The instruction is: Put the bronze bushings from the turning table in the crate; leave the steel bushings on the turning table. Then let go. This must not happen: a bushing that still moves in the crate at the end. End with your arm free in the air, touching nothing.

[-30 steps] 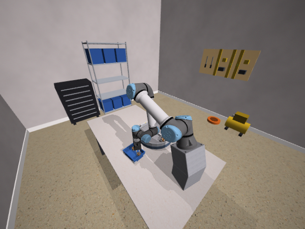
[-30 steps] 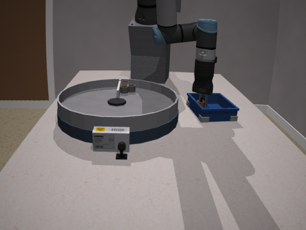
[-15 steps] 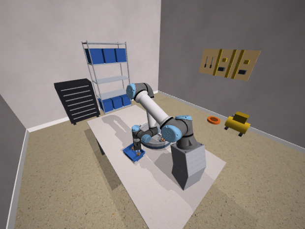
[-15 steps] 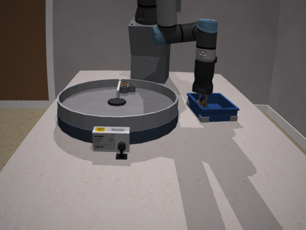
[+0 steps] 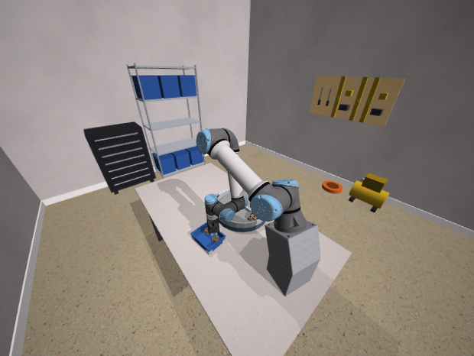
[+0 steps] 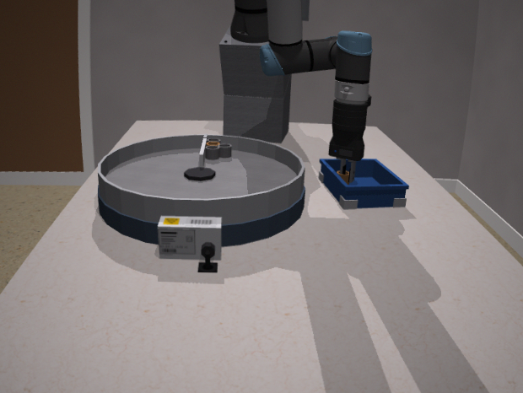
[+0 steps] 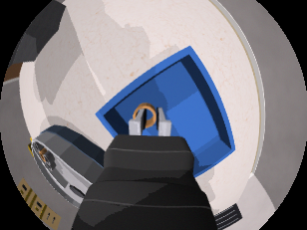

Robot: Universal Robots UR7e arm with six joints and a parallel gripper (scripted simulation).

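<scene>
The blue crate is 4 cm ahead of my hand, 2 cm to the left of it and 1 cm below it. Also, from my hand: grey turning table (4 cm ahead, 34 cm to the right, 2 cm above).
</scene>
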